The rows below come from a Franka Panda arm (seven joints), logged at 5 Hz.
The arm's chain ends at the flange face. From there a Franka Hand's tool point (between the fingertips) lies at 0.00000 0.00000 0.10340 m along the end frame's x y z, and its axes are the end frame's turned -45 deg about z.
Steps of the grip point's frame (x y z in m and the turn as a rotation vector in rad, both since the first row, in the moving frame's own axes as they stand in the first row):
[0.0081 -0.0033 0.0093 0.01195 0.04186 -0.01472]
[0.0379 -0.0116 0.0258 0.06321 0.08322 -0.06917]
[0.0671 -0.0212 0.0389 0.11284 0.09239 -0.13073]
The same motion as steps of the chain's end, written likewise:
[0.0012 -0.0041 0.0094 0.03805 0.02115 -0.01472]
[0.0175 -0.0243 0.0264 0.10354 0.01415 -0.06917]
[0.0349 -0.0476 0.0400 0.14512 -0.01446 -0.13073]

